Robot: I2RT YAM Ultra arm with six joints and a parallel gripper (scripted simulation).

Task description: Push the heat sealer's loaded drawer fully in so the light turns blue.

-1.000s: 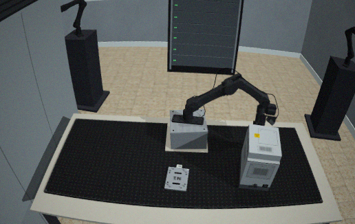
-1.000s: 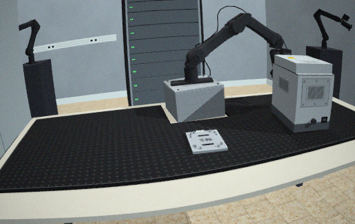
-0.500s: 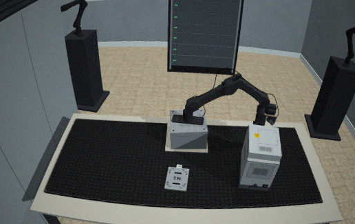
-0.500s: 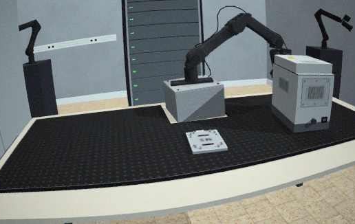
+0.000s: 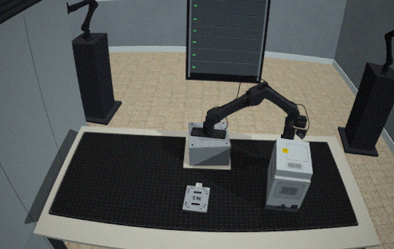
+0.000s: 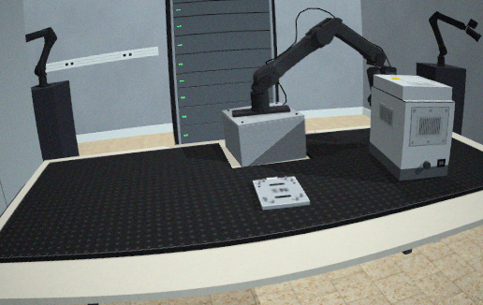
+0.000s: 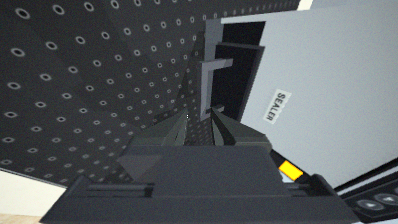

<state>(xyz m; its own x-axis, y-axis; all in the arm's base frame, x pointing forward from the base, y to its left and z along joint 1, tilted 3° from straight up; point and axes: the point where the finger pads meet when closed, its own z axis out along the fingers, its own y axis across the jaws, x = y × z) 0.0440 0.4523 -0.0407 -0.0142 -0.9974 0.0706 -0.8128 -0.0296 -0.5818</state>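
My hand is 140 mm short of the dark drawer and 40 mm above it.
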